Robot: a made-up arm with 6 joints. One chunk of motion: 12 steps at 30 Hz.
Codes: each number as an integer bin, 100 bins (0 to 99) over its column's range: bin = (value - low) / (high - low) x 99, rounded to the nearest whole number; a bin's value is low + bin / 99 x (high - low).
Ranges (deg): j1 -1.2..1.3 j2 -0.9..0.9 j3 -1..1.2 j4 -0.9..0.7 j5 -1..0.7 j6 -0.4..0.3
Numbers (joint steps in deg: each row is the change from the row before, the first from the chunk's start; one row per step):
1: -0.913 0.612 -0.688 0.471 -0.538 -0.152
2: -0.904 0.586 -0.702 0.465 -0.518 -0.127
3: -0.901 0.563 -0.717 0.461 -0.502 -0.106
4: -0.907 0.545 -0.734 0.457 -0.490 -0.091
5: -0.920 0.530 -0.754 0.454 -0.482 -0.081
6: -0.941 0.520 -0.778 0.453 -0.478 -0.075
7: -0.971 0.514 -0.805 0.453 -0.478 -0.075
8: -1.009 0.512 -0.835 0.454 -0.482 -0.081
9: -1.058 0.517 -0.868 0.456 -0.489 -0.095
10: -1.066 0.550 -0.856 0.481 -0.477 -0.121
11: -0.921 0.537 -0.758 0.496 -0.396 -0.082
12: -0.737 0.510 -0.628 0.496 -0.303 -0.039
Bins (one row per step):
1: 11 83 14 85 27 35
2: 12 82 13 84 28 39
3: 12 80 13 84 29 42
4: 12 79 12 84 30 44
5: 11 79 11 84 30 45
6: 10 78 10 84 30 46
7: 9 78 9 84 30 46
8: 8 78 7 84 30 45
9: 6 78 6 84 30 43
10: 5 80 6 85 30 39
11: 11 79 11 86 35 45
12: 18 78 17 86 41 51

